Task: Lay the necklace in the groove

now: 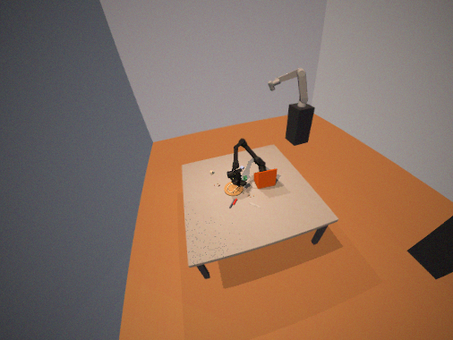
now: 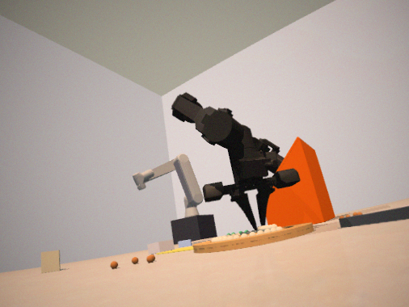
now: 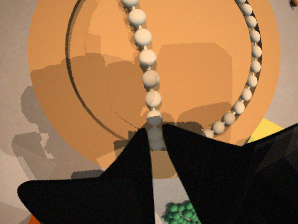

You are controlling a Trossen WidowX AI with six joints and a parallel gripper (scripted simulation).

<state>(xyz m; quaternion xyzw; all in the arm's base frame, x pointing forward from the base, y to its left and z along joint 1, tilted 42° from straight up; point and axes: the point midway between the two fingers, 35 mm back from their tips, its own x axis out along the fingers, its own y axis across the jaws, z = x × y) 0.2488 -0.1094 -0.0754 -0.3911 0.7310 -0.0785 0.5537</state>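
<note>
My gripper tip is 60 mm short of the round wooden bead board and 10 mm above it. Round my gripper tip: tan cube: 220 mm ahead, 330 mm to the right; then yellow flat piece: 160 mm to the right, 10 mm below; then red-handled tool: 110 mm ahead, 180 mm to the left, 10 mm below.
</note>
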